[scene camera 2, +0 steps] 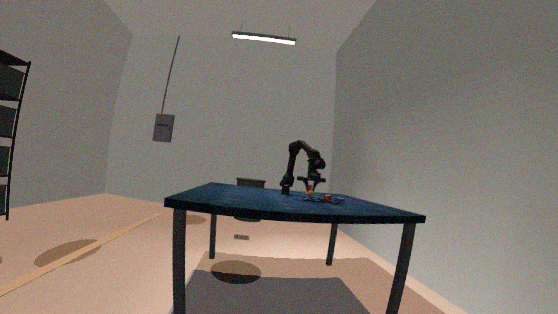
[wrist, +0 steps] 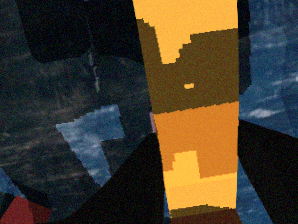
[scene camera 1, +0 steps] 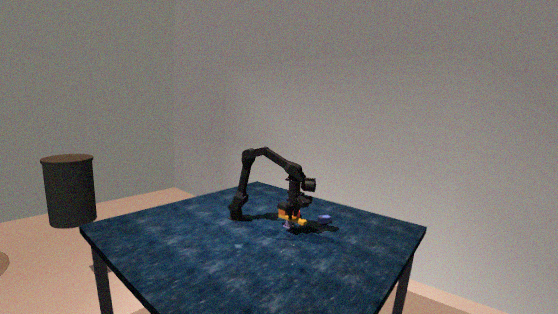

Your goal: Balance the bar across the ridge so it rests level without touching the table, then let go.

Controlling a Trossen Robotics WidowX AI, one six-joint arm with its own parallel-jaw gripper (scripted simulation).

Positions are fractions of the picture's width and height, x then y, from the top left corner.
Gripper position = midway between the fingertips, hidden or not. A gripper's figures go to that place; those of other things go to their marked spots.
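Distances to the lens: my gripper (wrist: 0.66, 0.61) is 10 cm from the lens; a bar (wrist: 0.64, 0.27) is 8 cm from the lens.
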